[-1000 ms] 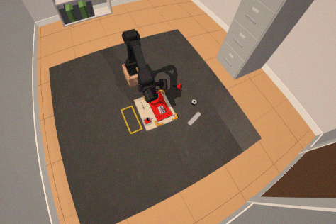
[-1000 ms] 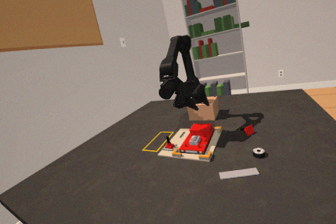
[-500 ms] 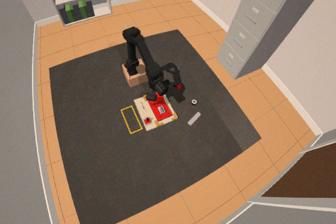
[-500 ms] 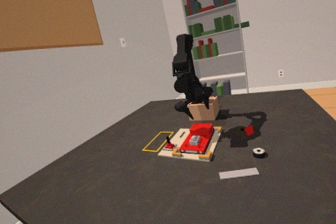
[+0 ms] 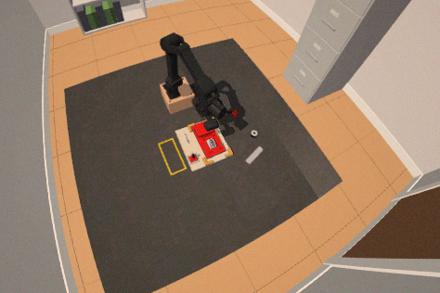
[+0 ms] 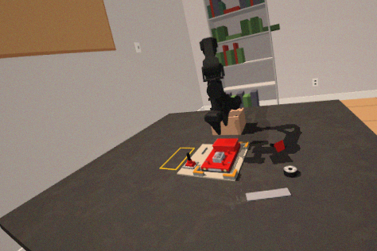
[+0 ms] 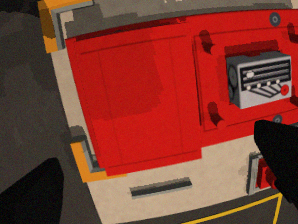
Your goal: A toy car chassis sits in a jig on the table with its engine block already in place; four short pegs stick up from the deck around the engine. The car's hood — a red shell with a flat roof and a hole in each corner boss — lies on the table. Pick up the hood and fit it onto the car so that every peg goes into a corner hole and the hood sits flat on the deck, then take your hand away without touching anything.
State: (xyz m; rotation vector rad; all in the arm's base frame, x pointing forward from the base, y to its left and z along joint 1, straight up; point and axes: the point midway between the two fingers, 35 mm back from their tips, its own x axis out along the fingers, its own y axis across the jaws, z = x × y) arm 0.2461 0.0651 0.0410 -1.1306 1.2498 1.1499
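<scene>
My gripper tip is now 70 mm above the red hood. Round my gripper tip: grey engine block 90 mm ahead, 80 mm below.
</scene>
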